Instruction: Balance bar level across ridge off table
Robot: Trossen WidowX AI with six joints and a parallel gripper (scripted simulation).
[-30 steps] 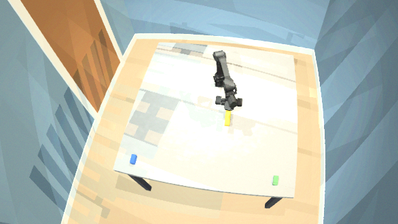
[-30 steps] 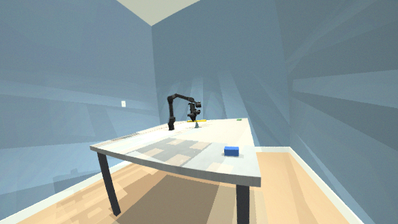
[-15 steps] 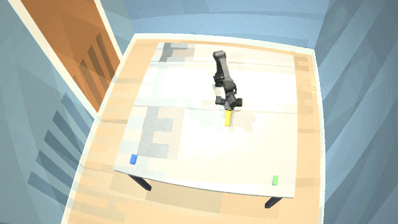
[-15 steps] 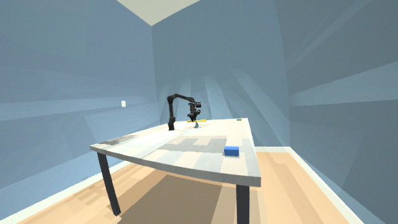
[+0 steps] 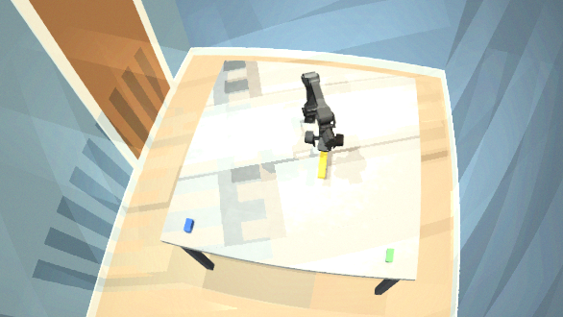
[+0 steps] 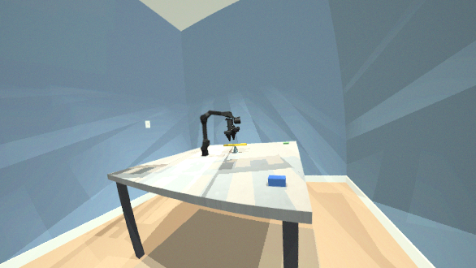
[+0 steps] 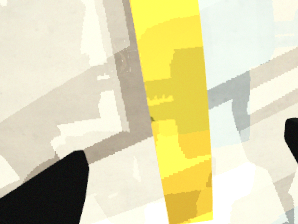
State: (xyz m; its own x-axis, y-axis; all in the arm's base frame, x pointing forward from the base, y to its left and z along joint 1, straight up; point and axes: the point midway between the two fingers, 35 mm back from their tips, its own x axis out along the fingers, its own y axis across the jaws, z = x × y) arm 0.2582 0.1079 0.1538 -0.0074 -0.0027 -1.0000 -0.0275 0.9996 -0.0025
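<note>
Now: gripper tip 4 cm above the yellow bar and 3 cm short of it. The rest, counted from my gripper tip: green block: 48 cm ahead, 39 cm to the left, 11 cm below; blue block: 61 cm to the right, 48 cm ahead, 10 cm below.
</note>
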